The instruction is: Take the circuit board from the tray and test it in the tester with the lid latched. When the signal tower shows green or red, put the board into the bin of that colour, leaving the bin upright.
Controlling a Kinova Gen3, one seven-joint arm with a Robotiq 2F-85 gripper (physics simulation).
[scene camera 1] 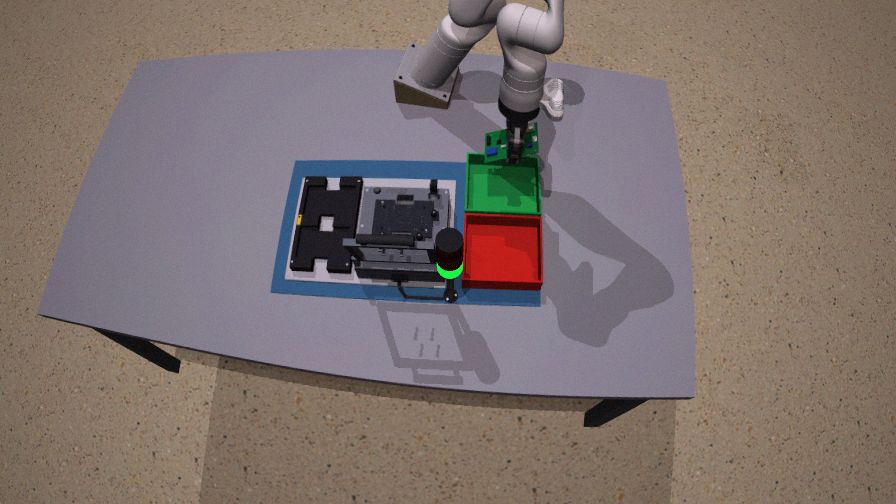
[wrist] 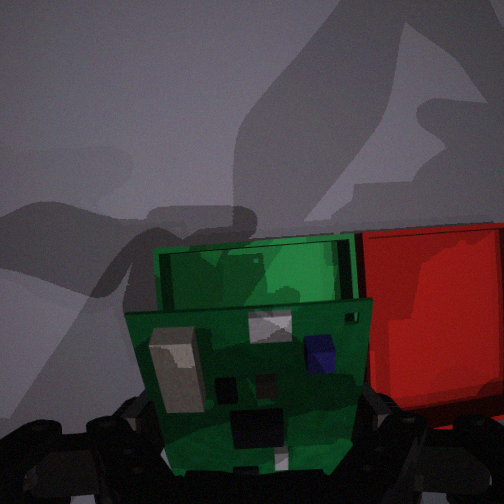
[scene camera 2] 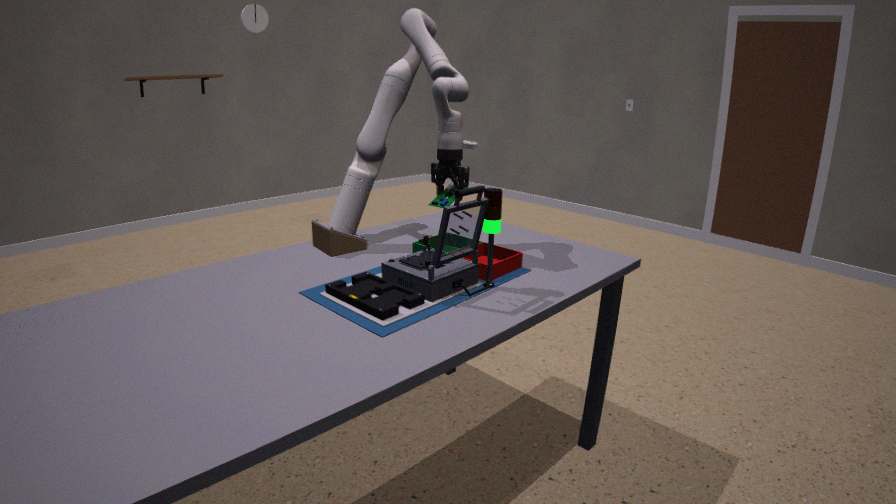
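Note:
My gripper is shut on the green circuit board and holds it in the air above the far edge of the green bin. In the wrist view the board fills the lower middle, with the green bin below it and the red bin to the right. The red bin sits upright next to the green one. The signal tower shows green. The tester stands with its lid raised. The black tray is empty.
Tray, tester, tower and bins sit on a blue mat. The arm's base is at the table's far edge, with a small white object beside it.

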